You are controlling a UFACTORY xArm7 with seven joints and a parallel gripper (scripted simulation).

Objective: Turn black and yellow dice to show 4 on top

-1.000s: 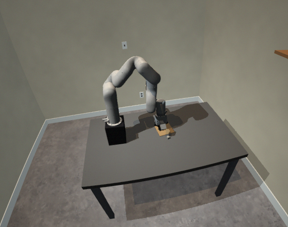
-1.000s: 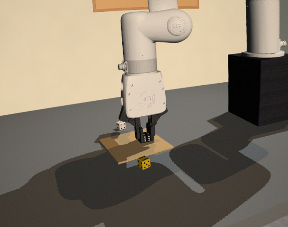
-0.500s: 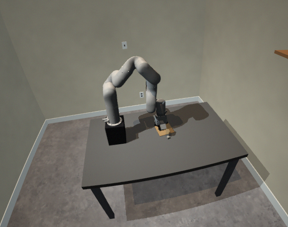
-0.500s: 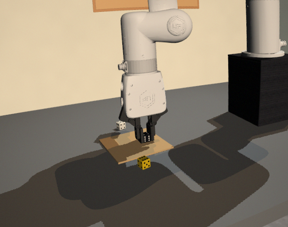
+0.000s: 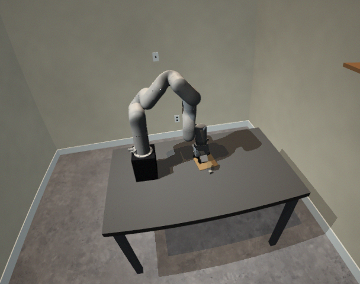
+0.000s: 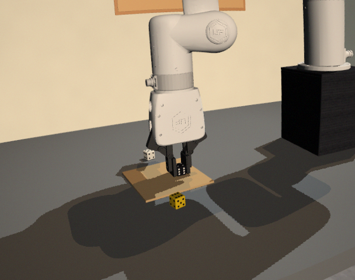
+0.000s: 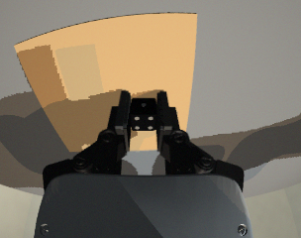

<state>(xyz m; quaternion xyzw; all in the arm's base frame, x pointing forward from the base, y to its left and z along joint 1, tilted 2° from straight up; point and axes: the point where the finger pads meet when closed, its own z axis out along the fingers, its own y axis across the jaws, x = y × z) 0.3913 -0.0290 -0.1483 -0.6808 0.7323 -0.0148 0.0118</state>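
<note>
Right now the black die is 10 mm below my hand. Round my hand: tan mat: 30 mm ahead, 20 mm below; then yellow die: 110 mm to the left, 60 mm ahead, 20 mm below; then white die: 120 mm to the right, 20 mm below, 20 mm ahead.
</note>
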